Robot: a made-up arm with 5 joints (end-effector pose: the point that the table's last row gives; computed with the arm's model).
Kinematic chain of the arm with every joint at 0, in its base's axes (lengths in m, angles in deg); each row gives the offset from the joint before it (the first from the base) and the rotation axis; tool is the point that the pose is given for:
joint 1: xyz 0 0 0.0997 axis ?
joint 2: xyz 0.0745 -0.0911 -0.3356 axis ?
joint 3: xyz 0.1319 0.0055 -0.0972 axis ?
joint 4: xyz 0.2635 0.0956 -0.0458 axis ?
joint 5: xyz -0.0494 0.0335 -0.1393 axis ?
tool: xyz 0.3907 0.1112 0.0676
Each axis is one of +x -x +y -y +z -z.
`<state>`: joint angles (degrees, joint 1 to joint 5).
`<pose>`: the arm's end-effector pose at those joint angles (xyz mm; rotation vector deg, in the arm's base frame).
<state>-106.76 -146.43 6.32 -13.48 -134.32</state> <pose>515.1 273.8 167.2 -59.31 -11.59 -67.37</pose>
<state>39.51 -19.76 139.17 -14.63 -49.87</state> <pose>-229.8 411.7 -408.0 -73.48 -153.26 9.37</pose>
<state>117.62 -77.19 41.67 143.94 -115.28</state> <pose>-873.3 250.0 -494.8 -1.00 66.39 105.90</pose>
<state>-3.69 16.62 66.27 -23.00 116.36</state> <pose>306.0 45.2 -194.3 40.84 -48.15 -4.47</pose>
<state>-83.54 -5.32 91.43 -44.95 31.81</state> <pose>-212.3 302.1 -704.2 -12.25 75.80 91.83</pose>
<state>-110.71 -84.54 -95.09 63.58 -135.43</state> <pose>-395.5 586.0 -630.0 -55.42 7.86 99.54</pose>
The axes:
joint 1: -z
joint 2: +x
joint 3: +y
joint 4: -z
joint 5: -y

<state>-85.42 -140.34 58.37 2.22 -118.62</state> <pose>565.5 -268.5 -35.7 -30.53 28.98 -88.70</pose>
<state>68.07 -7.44 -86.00 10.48 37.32</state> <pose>203.4 -65.2 149.7 -71.29 -107.35 -42.04</pose>
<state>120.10 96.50 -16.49 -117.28 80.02</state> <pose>-355.9 -136.9 -261.0 -69.63 -148.18 31.45</pose>
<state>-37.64 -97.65 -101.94 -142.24 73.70</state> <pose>6.0 -64.8 -224.5 43.85 -57.21 -107.03</pose>
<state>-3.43 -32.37 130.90 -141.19 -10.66</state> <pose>117.6 144.5 -260.3 111.58 68.40 56.21</pose>
